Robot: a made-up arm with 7 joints.
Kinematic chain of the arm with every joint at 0, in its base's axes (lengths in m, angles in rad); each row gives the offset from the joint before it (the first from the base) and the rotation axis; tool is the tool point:
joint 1: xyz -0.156 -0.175 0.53 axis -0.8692 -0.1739 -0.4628
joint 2: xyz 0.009 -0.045 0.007 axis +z
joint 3: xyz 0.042 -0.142 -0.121 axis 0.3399 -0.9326 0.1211
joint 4: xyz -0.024 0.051 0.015 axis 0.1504 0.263 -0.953
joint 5: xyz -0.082 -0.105 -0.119 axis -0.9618 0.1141 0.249
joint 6: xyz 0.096 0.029 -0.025 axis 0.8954 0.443 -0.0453
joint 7: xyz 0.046 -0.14 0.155 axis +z
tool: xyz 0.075 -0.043 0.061
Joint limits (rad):
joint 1: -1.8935..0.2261
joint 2: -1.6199..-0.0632
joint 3: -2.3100..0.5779
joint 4: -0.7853..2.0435
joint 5: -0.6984..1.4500
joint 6: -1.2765..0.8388
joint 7: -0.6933..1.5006
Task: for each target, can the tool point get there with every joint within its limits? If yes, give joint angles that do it. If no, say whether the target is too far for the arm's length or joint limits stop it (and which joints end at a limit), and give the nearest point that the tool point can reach.
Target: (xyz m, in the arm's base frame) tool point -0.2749 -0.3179 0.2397
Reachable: yes | joints -1.6300 -0.2707 -0.1578 1.5549 -0.0301 -0.0780 0.0835
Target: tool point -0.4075 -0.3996 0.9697
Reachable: no: joint limits stop it (at a limit: joint 1, joint 3, joint 5, joint 7) | nearest point -0.3603 -0.3767 0.8459 | short by 0.134 m
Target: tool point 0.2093 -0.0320 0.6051
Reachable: no: joint limits stop it (at a limit: joint 1, joint 2, joint 3, joint 5, joint 7) | nearest point 0.1511 -0.0522 0.5767 | short by 0.068 m
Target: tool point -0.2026 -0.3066 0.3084
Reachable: yes | joints -1.2553 -0.7356 0.3026 1.4233 0.6096 -0.4046 -0.4549
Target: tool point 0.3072 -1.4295 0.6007
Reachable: no: too far | nearest point 0.0345 -0.7225 0.4699 | short by 0.769 m
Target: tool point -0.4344 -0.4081 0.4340
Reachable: yes | joints -0.9256 -1.4135 -0.1464 0.3250 -0.2942 -0.3522 -0.1623
